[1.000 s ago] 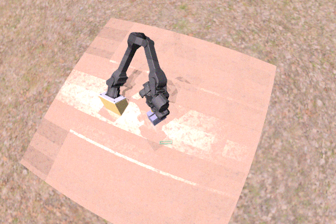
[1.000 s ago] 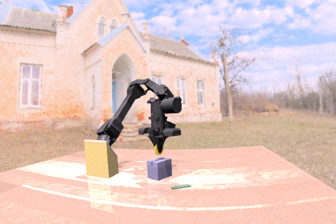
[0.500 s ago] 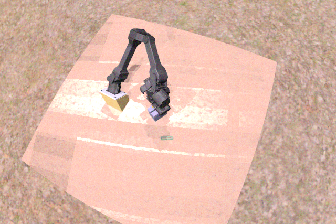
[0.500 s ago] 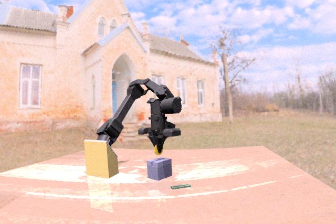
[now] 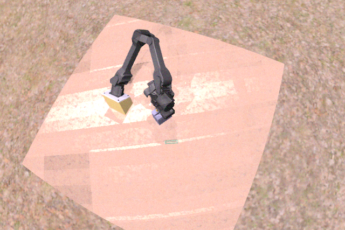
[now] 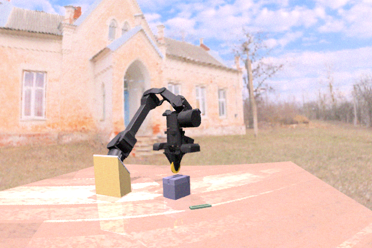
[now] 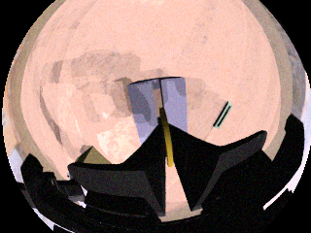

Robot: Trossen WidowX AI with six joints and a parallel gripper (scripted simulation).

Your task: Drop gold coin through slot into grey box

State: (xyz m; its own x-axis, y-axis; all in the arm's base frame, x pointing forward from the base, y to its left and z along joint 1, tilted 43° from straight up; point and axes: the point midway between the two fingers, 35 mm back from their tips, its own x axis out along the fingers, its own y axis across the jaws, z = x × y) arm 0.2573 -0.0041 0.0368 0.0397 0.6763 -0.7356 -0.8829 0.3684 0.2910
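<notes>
My gripper tip is 1 cm below the gold coin.
</notes>
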